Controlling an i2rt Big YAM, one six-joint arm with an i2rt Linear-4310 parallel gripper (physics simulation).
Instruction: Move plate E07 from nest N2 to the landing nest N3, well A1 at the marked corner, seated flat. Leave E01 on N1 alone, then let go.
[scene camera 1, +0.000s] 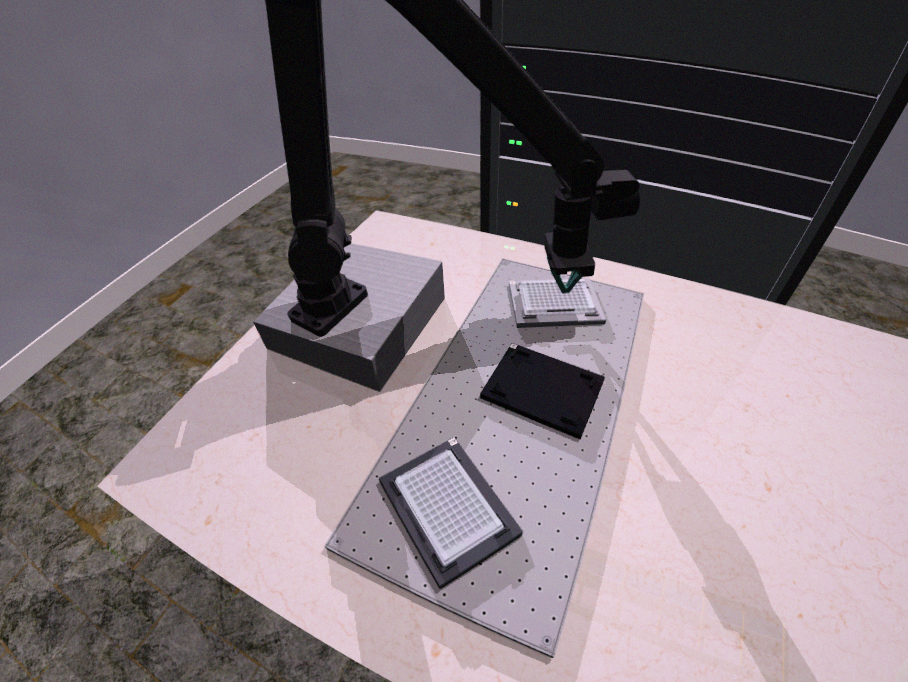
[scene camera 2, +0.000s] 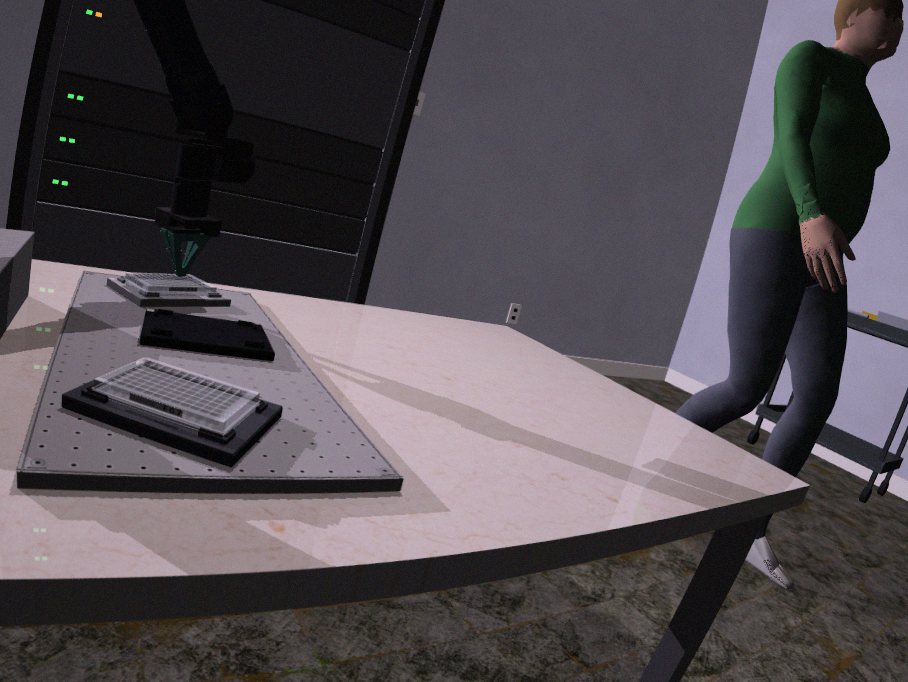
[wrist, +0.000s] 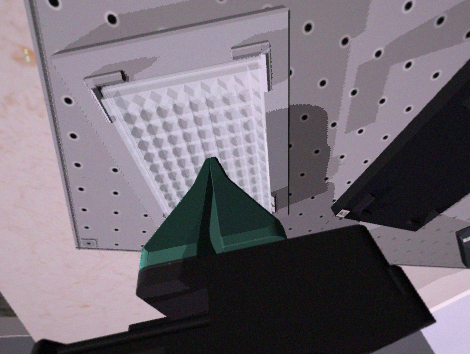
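Observation:
A clear well plate (scene camera 1: 543, 300) (scene camera 2: 157, 282) (wrist: 175, 120) lies in the far grey nest (scene camera 1: 557, 320) (scene camera 2: 176, 301) (wrist: 200, 45), between its corner brackets. My gripper (scene camera 1: 565, 290) (scene camera 2: 181, 273) (wrist: 212, 165) is shut and empty, pointing down with its green fingertips close over this plate; whether they touch it I cannot tell. The middle black nest (scene camera 1: 543, 389) (scene camera 2: 205, 334) (wrist: 415, 150) holds no plate. A second well plate (scene camera 1: 447, 506) (scene camera 2: 176, 396) lies in the near dark nest (scene camera 1: 473, 556) (scene camera 2: 256, 433). Plate and nest names are not readable. The fingers hide part of the far plate.
The nests stand on a perforated metal board (scene camera 1: 565, 484) (scene camera 2: 330, 440) on the table (scene camera 1: 734, 440) (scene camera 2: 513, 411). The arm's base stands on a grey block (scene camera 1: 396, 293) left of the board. A person (scene camera 2: 822, 146) stands beyond the table, near a cart (scene camera 2: 836, 440).

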